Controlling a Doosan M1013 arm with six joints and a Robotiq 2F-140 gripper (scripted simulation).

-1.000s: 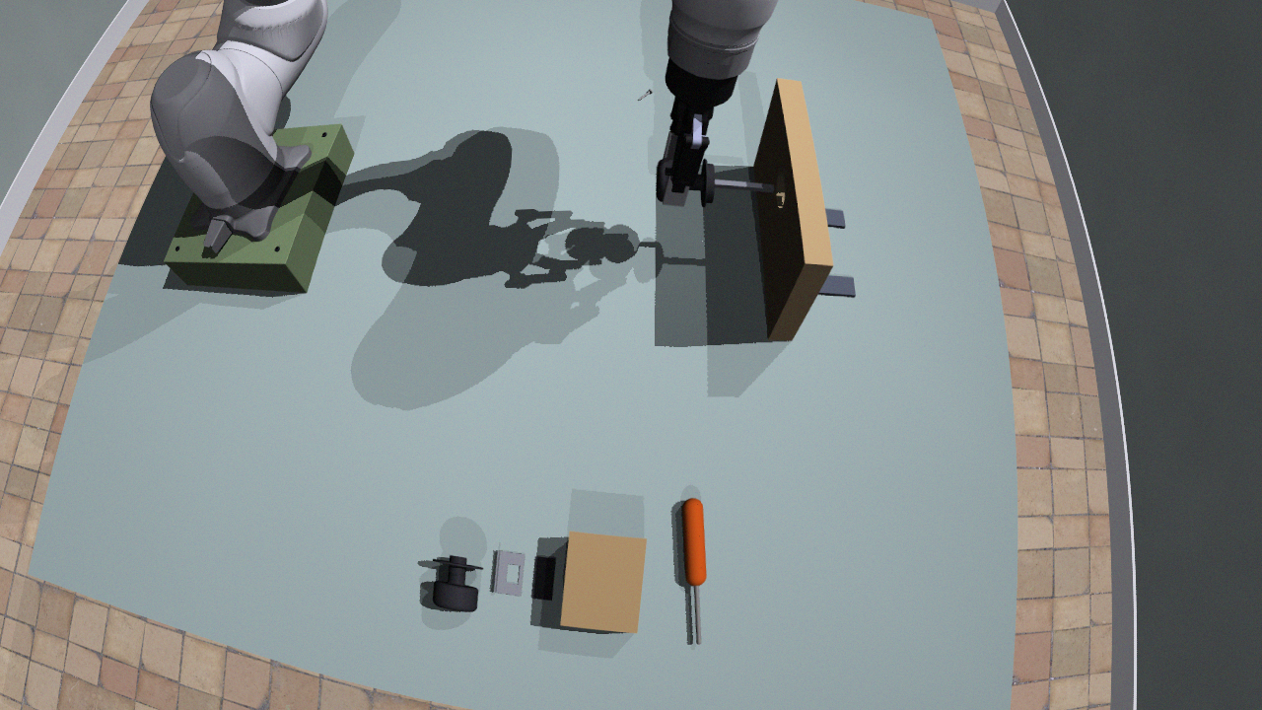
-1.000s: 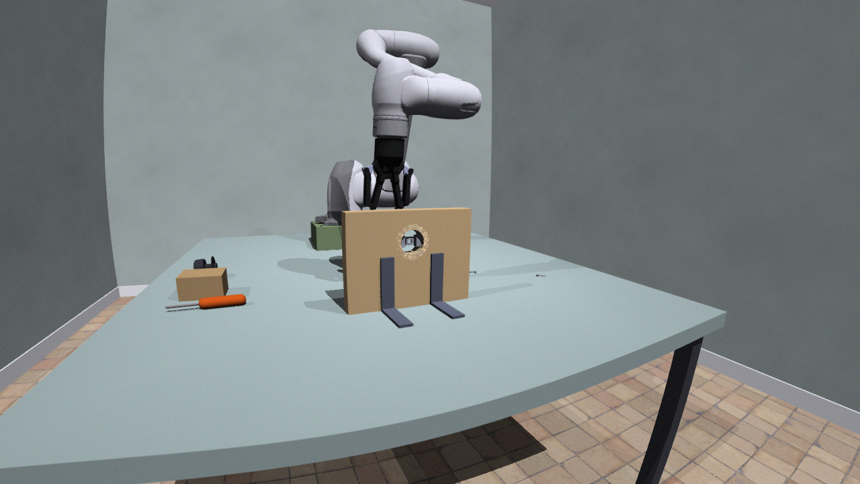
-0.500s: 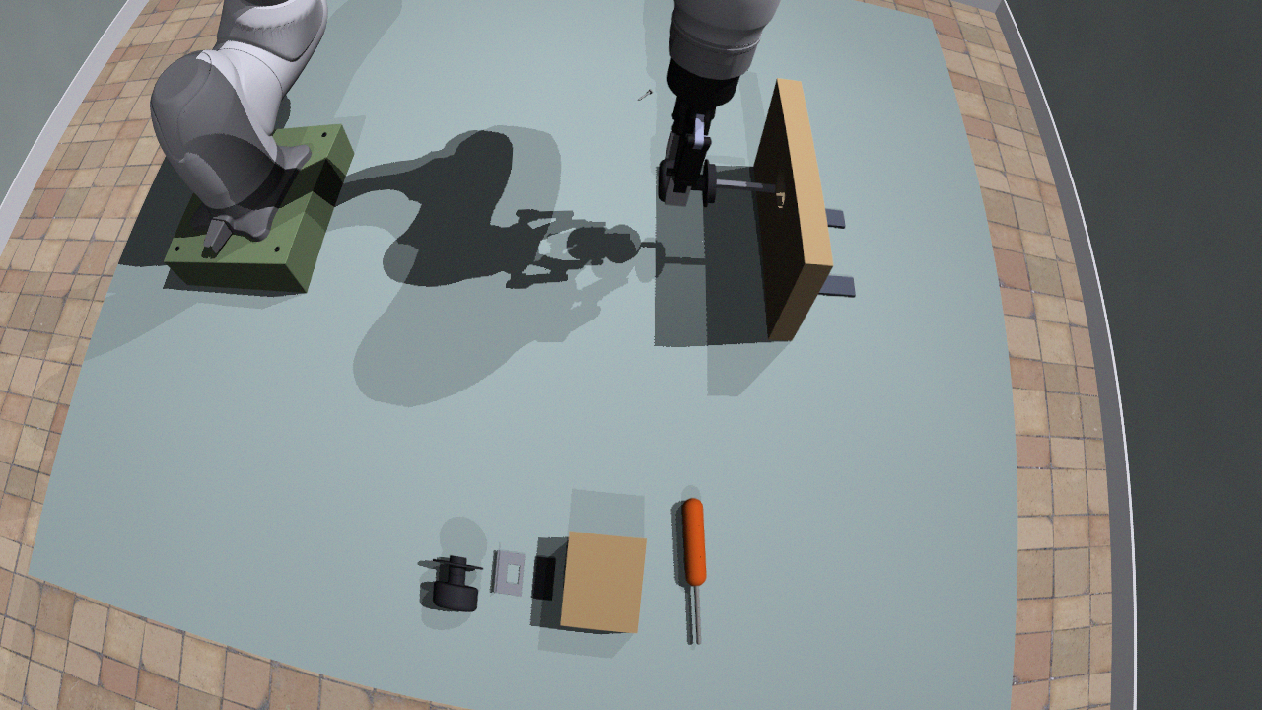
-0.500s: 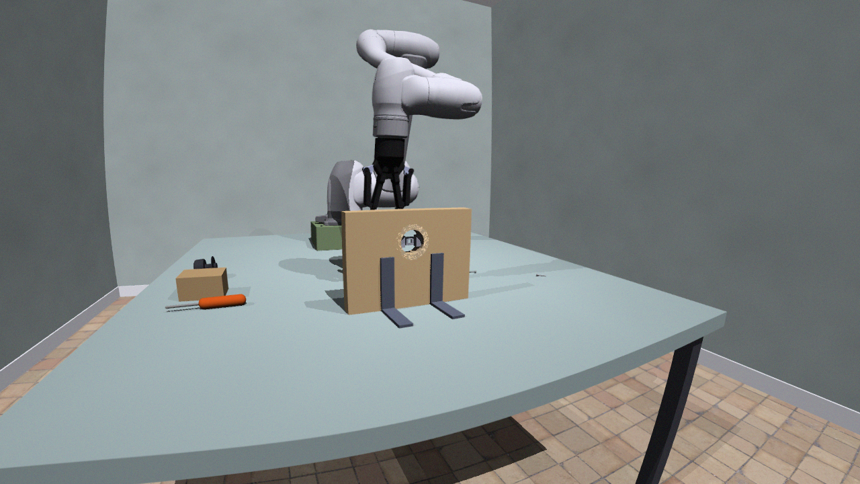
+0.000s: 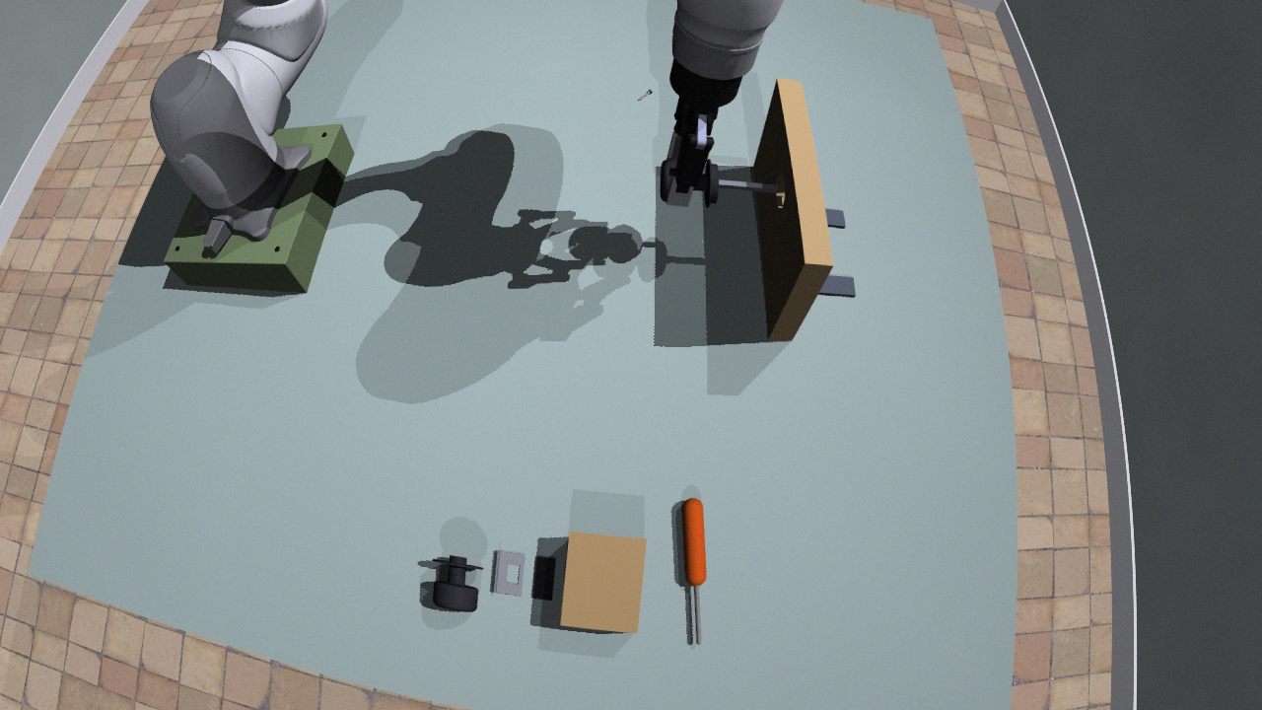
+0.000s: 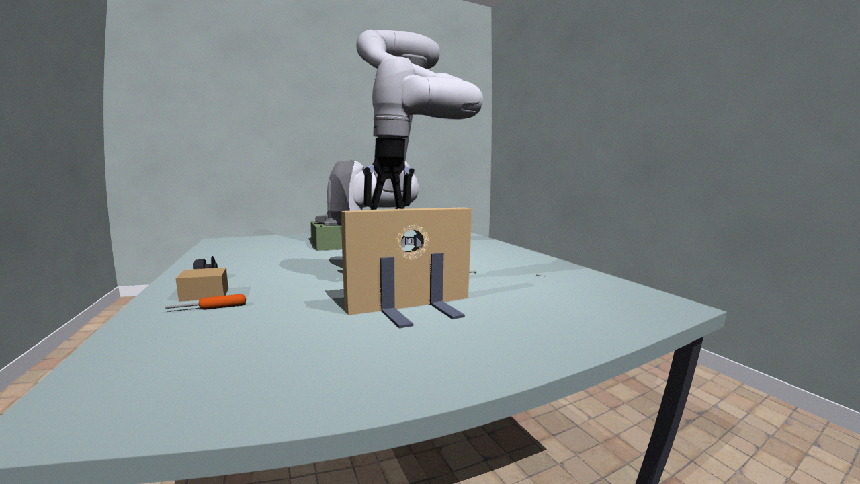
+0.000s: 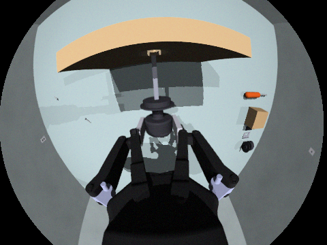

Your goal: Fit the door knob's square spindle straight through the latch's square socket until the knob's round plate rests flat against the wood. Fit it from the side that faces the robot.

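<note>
Right now the latch socket is 15 cm ahead of my hand, 3 cm to the left of it and 3 cm below it. Also, from my hand: orange-handled screwdriver (13 cm ahead, 46 cm to the right, 16 cm below); then wooden block (2 cm ahead, 49 cm to the right, 14 cm below); then upright wood panel (15 cm ahead, 3 cm to the left, 5 cm below).
</note>
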